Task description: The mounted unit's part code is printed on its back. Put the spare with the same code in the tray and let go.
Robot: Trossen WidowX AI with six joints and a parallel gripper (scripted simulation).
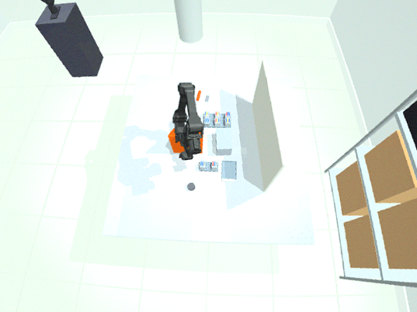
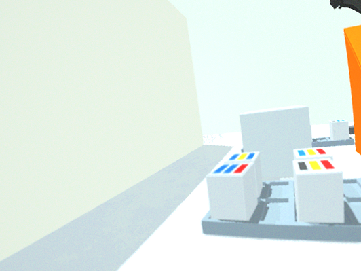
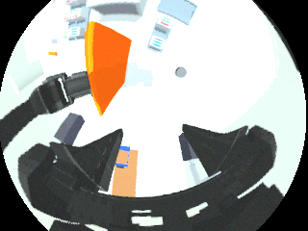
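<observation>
My gripper tip is 410 mm to the right of the spare, 290 mm short of it and 250 mm above it. Also, from my gripper tip: grey round thing 280 mm below, 120 mm to the right, 60 mm ahead; then white mounted unit 260 mm ahead, 240 mm below, 200 mm to the left; then rack 290 mm below, 170 mm ahead, 20 mm to the left.
</observation>
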